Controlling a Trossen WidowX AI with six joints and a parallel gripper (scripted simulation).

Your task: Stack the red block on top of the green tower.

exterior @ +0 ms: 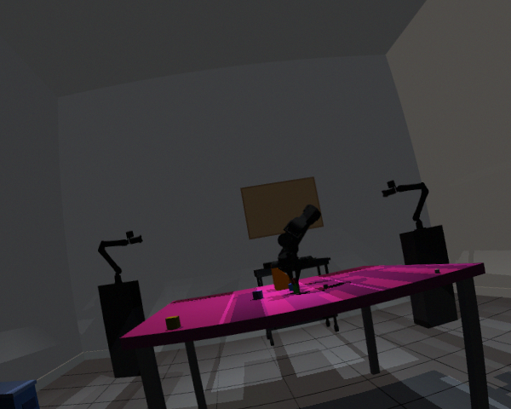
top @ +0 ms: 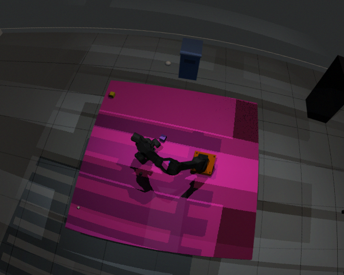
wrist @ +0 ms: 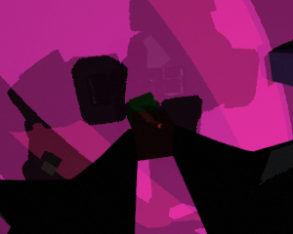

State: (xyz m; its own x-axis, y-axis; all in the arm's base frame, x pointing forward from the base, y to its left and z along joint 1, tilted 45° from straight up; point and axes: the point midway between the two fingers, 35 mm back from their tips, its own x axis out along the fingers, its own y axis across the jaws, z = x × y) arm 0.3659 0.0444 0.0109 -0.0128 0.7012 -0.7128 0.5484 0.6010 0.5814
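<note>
My gripper tip is right at the red block. Round my gripper tip: small white piece (490 mm to the left, 380 mm ahead, 50 mm below); then blue block (170 mm behind, 40 mm below); then purple block (170 mm to the right, 60 mm behind, 40 mm below).
</note>
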